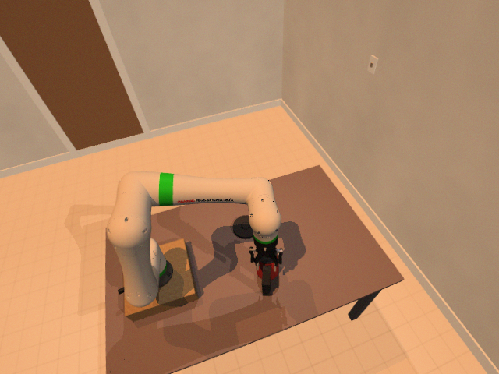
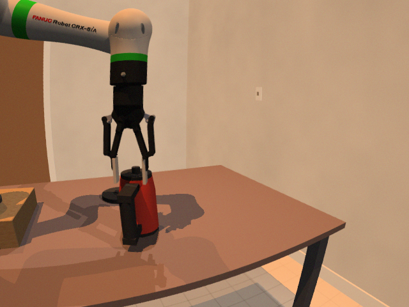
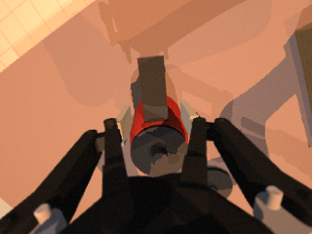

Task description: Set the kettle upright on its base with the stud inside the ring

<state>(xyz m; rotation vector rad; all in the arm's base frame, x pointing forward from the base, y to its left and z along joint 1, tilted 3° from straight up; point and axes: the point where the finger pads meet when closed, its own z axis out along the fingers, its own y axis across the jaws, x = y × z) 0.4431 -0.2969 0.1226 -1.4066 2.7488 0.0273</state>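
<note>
Now: the red kettle 20 mm ahead of my hand, 20 mm to the left of it and 100 mm below it. Also, from my hand: round black base: 80 mm ahead, 340 mm to the left, 190 mm below.
</note>
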